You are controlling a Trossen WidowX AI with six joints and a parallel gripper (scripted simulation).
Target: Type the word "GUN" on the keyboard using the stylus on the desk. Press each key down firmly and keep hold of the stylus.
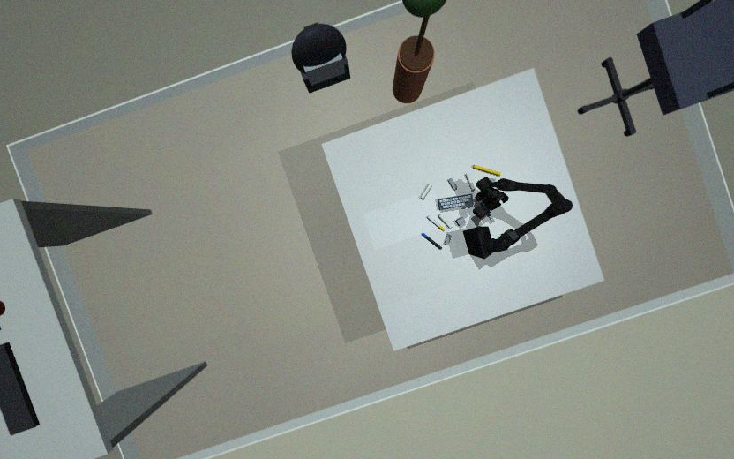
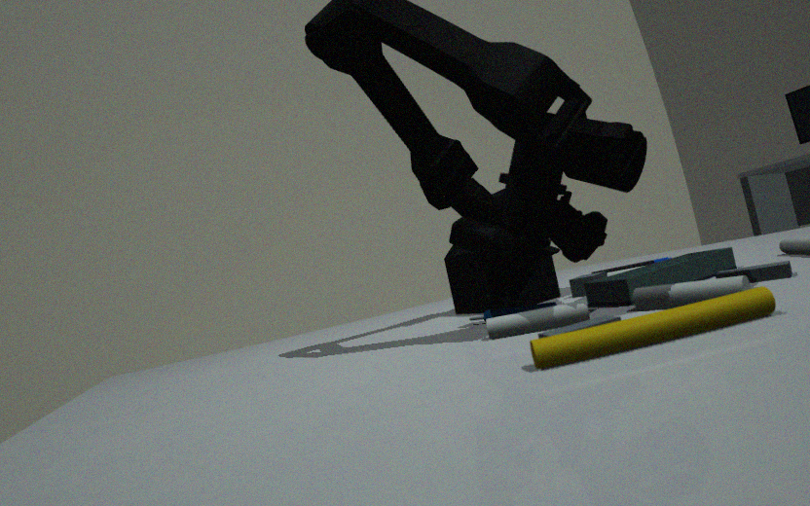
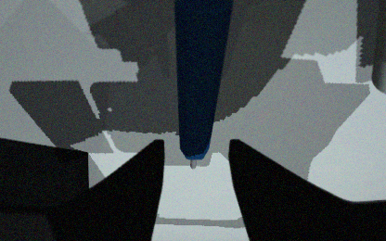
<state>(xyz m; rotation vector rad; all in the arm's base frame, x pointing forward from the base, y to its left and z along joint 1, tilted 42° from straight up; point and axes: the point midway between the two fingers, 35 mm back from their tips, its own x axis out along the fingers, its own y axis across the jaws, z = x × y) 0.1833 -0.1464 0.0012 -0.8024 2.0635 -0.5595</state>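
My gripper tip is 20 mm past the blue stylus, 20 mm above it and 10 mm to the left of it. Round my gripper tip: grey block (210 mm ahead, 150 mm to the left, 20 mm below); then yellow cylinder (230 mm ahead, 60 mm to the right, 10 mm below); then yellow-tipped pen (290 mm to the left, 20 mm below).
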